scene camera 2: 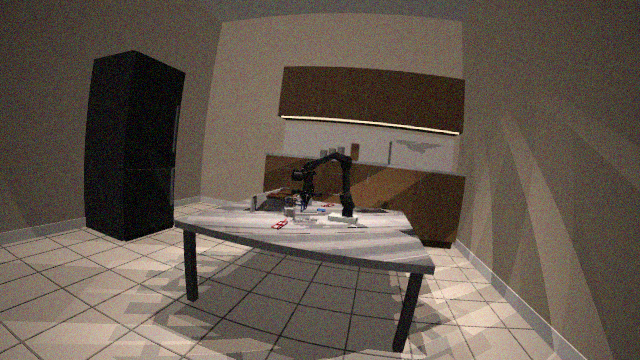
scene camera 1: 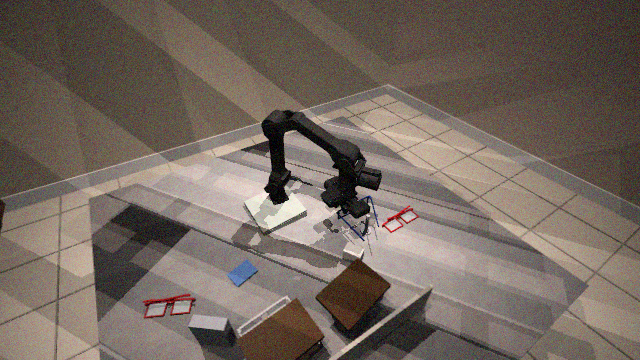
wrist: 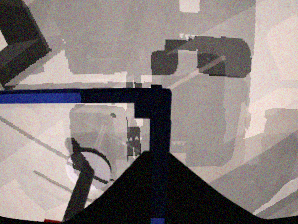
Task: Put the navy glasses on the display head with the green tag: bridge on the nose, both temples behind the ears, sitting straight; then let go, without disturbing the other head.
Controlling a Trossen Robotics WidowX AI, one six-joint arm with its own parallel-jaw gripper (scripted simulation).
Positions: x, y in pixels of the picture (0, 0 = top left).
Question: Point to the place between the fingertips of my gripper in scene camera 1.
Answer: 344, 213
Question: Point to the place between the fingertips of my gripper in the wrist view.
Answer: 155, 160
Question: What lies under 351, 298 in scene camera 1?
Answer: A brown block.
